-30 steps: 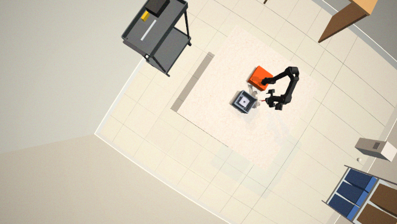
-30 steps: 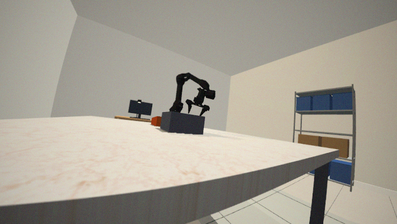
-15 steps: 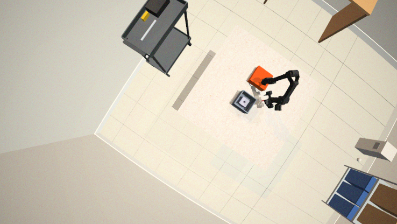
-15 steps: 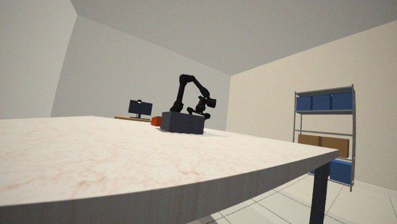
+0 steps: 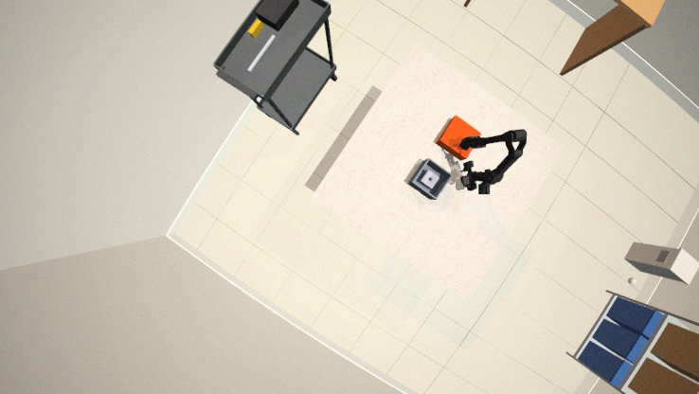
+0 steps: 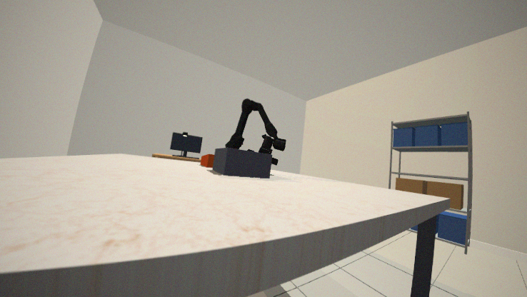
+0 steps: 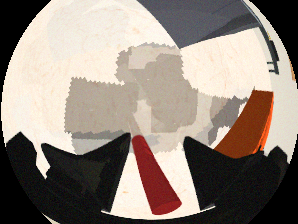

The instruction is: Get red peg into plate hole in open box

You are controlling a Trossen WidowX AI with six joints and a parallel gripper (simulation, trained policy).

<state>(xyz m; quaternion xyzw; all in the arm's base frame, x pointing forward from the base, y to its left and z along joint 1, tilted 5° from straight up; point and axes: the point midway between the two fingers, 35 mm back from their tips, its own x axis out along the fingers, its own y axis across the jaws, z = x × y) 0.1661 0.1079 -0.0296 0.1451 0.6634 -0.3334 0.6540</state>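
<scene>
The pale plate is 15 cm ahead of my gripper tip, 18 cm to the right of it and 4 cm above it. Round my gripper tip: dark box (15 cm ahead, 18 cm to the right, 2 cm above); red peg (1 cm to the left, 3 cm above).
</scene>
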